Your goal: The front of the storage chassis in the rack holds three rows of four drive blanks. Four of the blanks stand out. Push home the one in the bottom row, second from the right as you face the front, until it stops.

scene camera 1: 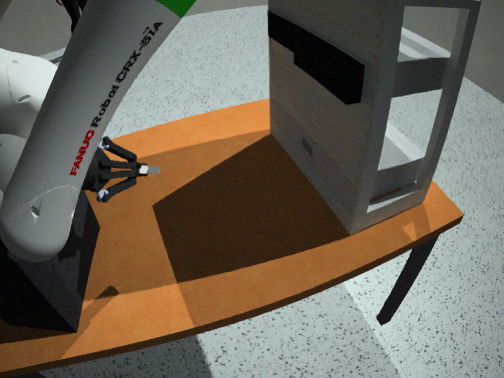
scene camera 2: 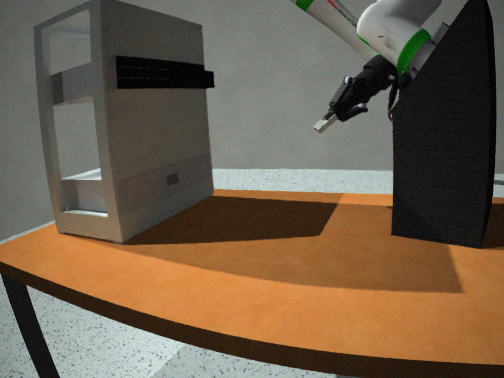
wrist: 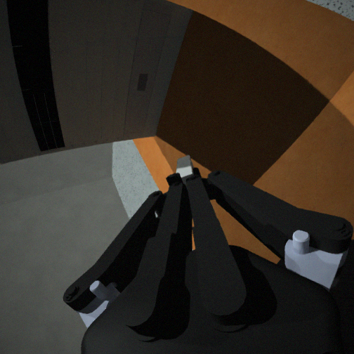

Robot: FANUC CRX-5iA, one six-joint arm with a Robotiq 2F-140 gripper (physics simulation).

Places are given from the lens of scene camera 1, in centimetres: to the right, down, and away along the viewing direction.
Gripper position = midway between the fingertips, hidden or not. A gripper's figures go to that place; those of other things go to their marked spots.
my gripper (scene camera 1: pixel 155 169): -21, -4, 79
grey rack (scene camera 1: pixel 331 77): 16, -22, 70
